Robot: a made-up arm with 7 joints.
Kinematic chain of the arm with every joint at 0, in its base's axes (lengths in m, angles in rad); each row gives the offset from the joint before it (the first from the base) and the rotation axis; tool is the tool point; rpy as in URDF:
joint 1: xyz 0 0 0.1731 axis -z
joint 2: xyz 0 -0.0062 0.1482 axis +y
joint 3: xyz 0 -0.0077 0.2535 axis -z
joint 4: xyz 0 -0.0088 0.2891 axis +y
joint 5: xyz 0 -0.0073 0.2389 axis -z
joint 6: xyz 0 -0.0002 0.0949 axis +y
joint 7: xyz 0 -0.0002 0.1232 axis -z
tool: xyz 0 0 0 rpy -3.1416 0 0
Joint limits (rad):
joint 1: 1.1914..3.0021
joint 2: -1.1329..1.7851
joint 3: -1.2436..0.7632
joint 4: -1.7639..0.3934
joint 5: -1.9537..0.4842
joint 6: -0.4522..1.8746
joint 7: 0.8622..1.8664
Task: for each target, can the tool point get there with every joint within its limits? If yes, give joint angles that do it. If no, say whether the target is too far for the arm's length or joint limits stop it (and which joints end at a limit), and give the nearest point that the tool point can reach.
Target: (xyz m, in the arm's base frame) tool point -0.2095 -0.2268 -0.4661
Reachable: no: joint limits stop it (at a limit: joint 2, joint 4) | nearest point -0.4856 -0.5257 -0.0714 | short by 0.567 m
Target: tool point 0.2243 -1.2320 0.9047
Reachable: no: too far | nearest point 0.1624 -0.8919 0.7436 | short by 0.381 m
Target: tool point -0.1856 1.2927 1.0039
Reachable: no: too far | nearest point -0.1260 0.8773 0.7846 | short by 0.473 m
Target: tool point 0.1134 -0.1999 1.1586
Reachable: yes | joints 1.9249 0.5311 0.5970 -1.1324 -0.0825 0.7210 1.7653
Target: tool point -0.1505 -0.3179 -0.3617
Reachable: no: joint limits stop it (at a limit: joint 2, joint 4) | nearest point -0.3035 -0.6411 -0.0644 | short by 0.465 m
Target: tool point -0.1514 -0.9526 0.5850
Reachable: yes | joints 1.7026 1.3203 0.3868 -0.0251 -1.5759 -0.0027 1.7894
